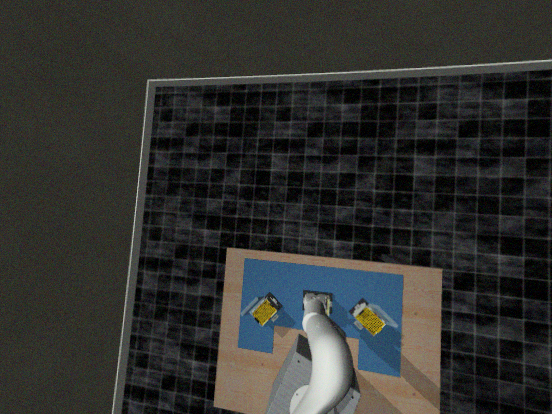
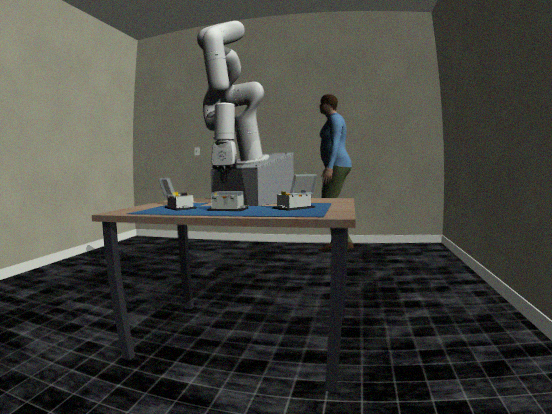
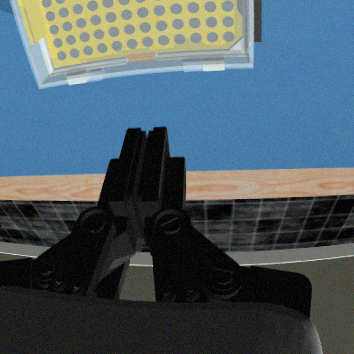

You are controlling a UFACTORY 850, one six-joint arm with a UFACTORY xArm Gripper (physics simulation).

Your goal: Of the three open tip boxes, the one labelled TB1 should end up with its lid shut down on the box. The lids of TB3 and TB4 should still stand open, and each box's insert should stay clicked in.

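Observation:
Three tip boxes stand on the blue mat; their labels are unreadable. The middle box (image 1: 325, 294) (image 2: 227, 201) has its clear lid (image 2: 227, 193) (image 3: 40, 80) down over it, and its yellow insert (image 3: 145, 27) shows through; whether the lid is fully shut I cannot tell. A side box (image 1: 265, 311) (image 2: 294, 201) has its lid (image 1: 250, 306) (image 2: 304, 184) standing open. The other side box (image 1: 370, 320) (image 2: 180, 201) also has its lid (image 1: 386, 316) (image 2: 166, 187) open. My gripper (image 2: 223, 183) (image 3: 151, 152) is shut and empty, above the middle box and apart from it.
The blue mat (image 1: 320, 274) (image 2: 260, 212) (image 3: 280, 115) lies on the wooden table (image 1: 422, 320) (image 2: 225, 220) (image 3: 270, 184). The side boxes' raised lids flank the middle box. A person (image 2: 336, 140) in a blue top stands behind the table, beside the grey robot pedestal (image 2: 272, 182).

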